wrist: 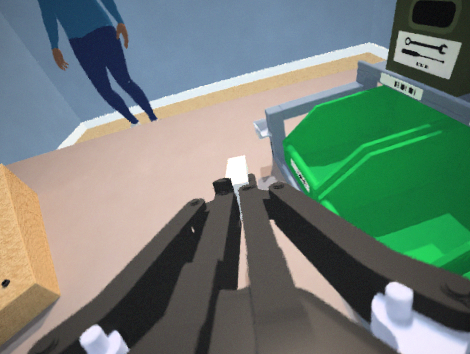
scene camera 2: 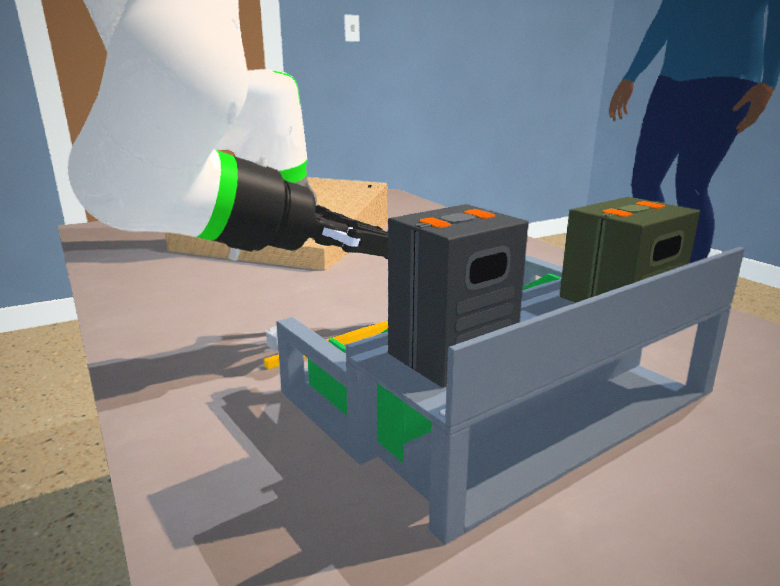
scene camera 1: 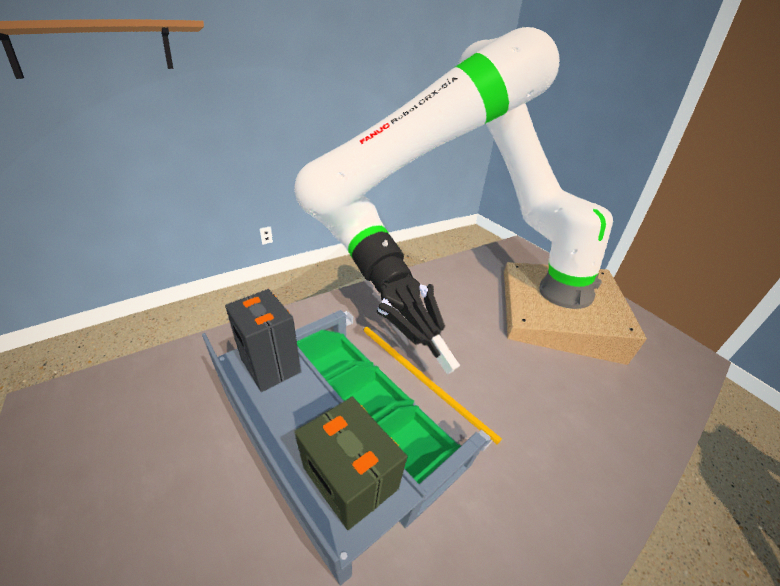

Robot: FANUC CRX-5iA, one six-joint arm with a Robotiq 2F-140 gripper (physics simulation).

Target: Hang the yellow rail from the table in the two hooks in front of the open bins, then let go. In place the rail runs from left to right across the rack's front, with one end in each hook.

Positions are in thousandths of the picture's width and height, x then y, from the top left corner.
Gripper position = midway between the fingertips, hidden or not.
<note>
In view: the gripper (scene camera 1: 581,632).
The gripper is seen too in the wrist view (wrist: 510,482).
</note>
